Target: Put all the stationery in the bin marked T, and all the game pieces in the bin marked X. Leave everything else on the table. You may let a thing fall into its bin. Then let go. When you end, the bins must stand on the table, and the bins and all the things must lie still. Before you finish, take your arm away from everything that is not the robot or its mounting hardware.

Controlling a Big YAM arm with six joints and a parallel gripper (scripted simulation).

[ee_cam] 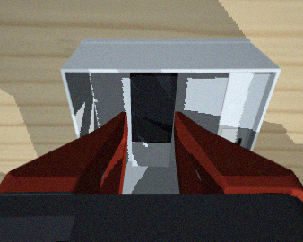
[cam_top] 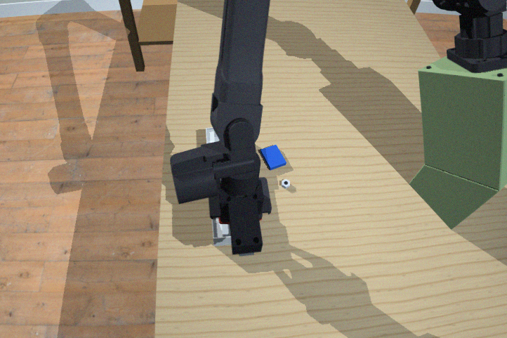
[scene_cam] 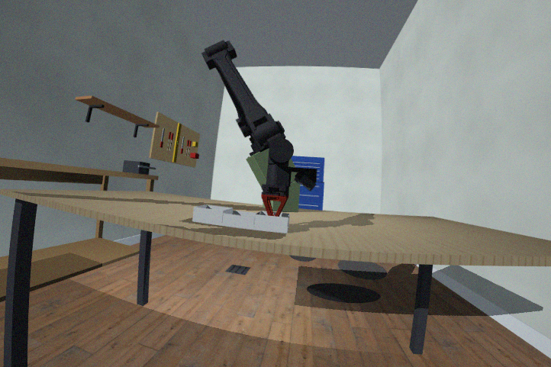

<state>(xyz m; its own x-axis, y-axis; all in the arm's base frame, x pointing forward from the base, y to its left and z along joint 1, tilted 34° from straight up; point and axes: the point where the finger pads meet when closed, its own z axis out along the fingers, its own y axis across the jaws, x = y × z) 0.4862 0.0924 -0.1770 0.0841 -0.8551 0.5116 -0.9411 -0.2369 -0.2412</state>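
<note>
Right now my hand is 10 mm to the left of the black-and-white eraser and 10 mm above it. Round my hand: grey bin tray 80 mm to the right, 20 mm ahead, 10 mm below; then hex nut 100 mm behind, 90 mm to the right, 20 mm below; then white domino 170 mm to the right, 10 mm below, 10 mm ahead.
</note>
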